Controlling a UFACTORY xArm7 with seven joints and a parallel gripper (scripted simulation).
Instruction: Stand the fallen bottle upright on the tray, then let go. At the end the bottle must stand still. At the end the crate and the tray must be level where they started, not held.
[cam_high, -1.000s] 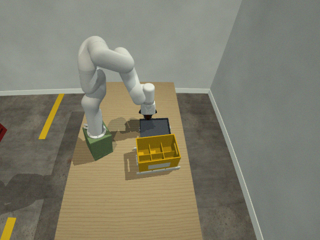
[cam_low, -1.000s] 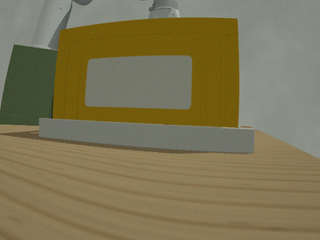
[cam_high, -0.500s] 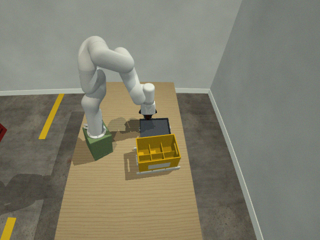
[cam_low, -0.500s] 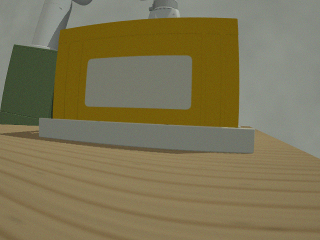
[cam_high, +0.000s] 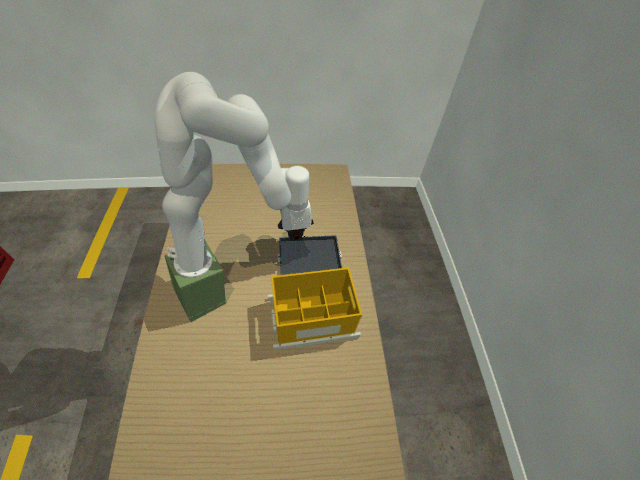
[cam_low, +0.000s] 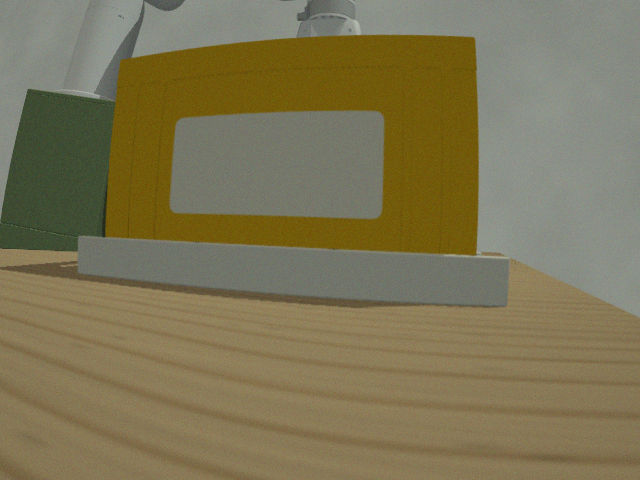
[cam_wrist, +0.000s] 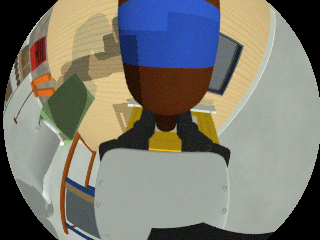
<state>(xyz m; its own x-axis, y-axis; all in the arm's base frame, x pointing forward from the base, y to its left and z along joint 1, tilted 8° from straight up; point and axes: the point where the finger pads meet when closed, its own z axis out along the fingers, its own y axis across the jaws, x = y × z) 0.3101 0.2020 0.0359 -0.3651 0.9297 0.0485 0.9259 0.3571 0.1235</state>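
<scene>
My gripper is now 50 mm to the right of the bottle and 20 mm past it. Also, from my hand: dark grey tray 190 mm below, 50 mm to the left, 50 mm ahead; then crate 220 mm to the right, 120 mm below, 110 mm ahead.
</scene>
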